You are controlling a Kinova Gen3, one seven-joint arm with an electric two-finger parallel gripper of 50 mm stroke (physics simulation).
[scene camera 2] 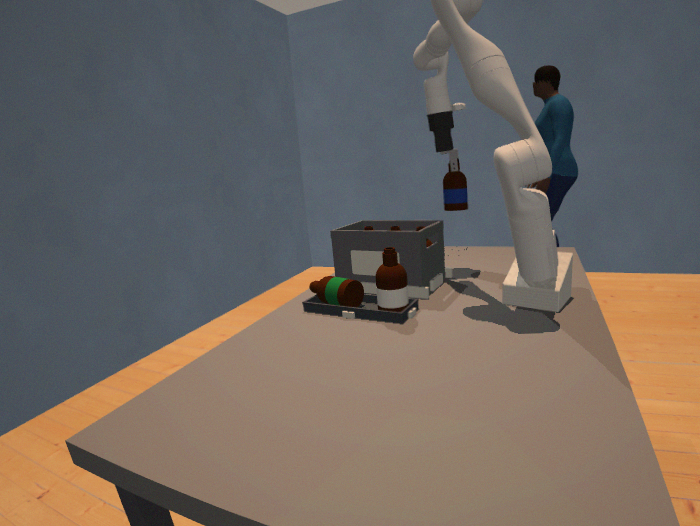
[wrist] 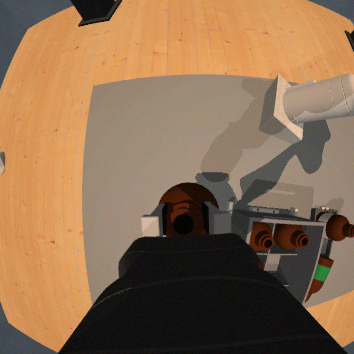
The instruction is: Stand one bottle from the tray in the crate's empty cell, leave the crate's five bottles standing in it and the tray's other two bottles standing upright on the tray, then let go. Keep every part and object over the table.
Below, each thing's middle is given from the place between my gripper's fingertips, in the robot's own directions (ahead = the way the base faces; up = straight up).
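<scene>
There is the blue-labelled bottle (scene camera 2: 454, 183), and I find it 40 mm below my hand.
</scene>
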